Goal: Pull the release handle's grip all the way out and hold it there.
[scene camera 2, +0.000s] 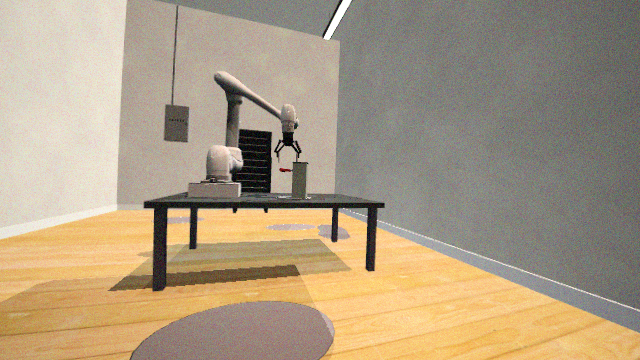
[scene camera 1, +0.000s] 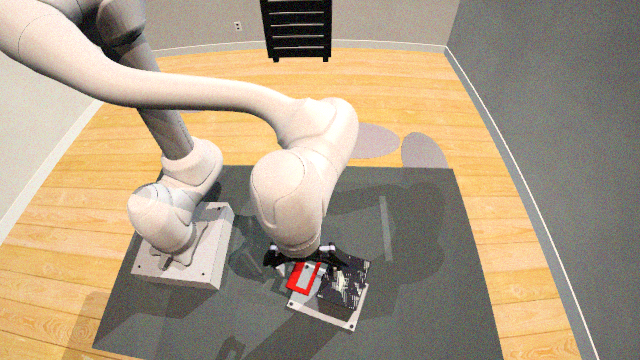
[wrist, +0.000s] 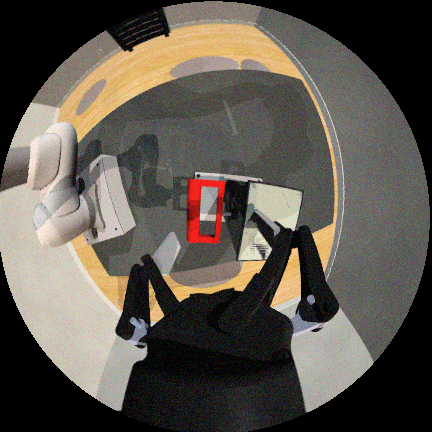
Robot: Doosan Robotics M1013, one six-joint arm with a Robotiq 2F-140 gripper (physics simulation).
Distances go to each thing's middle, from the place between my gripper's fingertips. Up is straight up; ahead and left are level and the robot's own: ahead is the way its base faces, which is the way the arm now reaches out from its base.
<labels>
Now: hand 50 mm short of the pale base plate (scene camera 1: 308,304) and 260 mm above it.
</labels>
